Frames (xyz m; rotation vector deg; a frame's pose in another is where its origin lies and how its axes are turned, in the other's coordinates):
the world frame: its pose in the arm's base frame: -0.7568 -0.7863 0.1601 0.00 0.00 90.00
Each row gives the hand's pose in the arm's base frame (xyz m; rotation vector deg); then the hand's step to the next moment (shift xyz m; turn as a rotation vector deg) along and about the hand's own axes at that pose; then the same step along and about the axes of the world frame.
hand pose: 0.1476 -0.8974 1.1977 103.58 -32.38 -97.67
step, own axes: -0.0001 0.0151 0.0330 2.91 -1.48 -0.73
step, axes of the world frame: -0.0152 0.0314 0.0098 -0.74 -0.86 -3.15
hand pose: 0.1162 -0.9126 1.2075 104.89 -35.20 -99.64
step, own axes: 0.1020 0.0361 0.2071 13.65 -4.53 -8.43
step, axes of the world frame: -0.1085 0.1986 -0.0582 -4.94 -9.13 -13.05
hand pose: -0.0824 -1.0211 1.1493 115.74 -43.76 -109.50
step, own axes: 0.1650 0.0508 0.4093 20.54 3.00 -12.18
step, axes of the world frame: -0.0620 0.4116 -0.1551 -15.48 -11.32 -14.54
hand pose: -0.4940 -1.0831 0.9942 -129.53 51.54 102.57
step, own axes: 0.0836 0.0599 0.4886 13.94 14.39 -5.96
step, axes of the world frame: 0.1359 0.4349 -0.2043 -19.57 0.64 -7.31
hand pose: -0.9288 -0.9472 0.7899 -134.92 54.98 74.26
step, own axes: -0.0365 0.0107 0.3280 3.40 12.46 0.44
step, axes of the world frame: 0.1821 0.2303 -0.1511 -10.36 7.38 -2.25
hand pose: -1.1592 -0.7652 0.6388 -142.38 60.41 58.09
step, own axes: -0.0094 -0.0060 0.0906 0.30 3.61 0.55
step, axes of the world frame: 0.0520 0.0459 -0.0593 -2.44 2.69 -0.49
